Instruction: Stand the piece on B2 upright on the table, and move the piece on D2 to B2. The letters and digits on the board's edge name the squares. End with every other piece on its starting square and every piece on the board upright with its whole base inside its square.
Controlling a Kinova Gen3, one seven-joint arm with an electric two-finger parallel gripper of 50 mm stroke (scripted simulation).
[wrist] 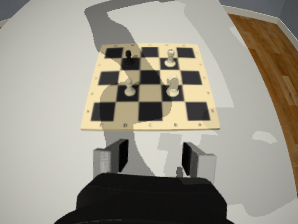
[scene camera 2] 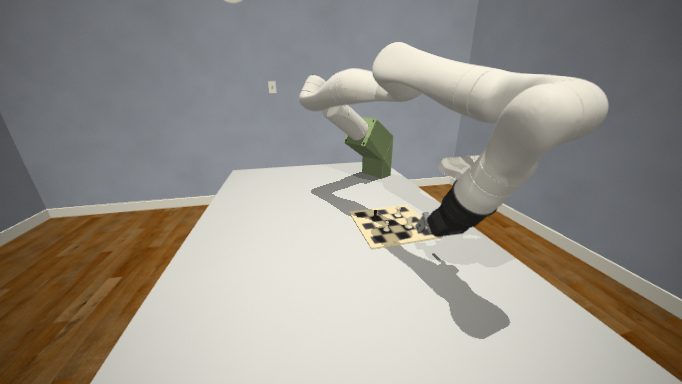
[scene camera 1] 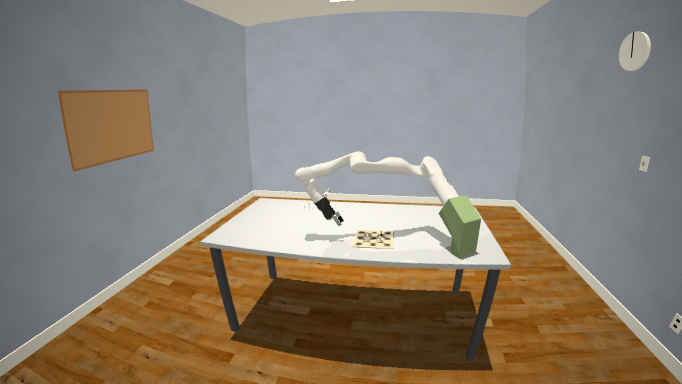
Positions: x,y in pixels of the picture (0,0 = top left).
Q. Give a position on a chessboard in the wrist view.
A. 107,108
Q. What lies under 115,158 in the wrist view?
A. My gripper.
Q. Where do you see a chessboard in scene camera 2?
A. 372,230
